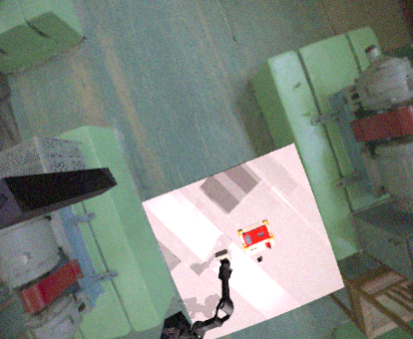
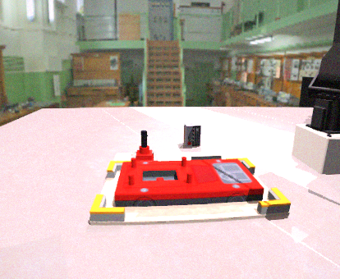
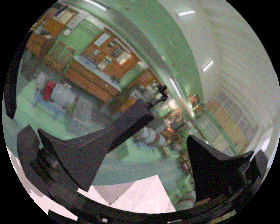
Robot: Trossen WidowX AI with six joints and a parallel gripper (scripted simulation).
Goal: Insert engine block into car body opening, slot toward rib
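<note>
Now: the engine block 69 cm ahead of my gripper tip, 38 cm below it and 19 cm to the right of it.
</note>
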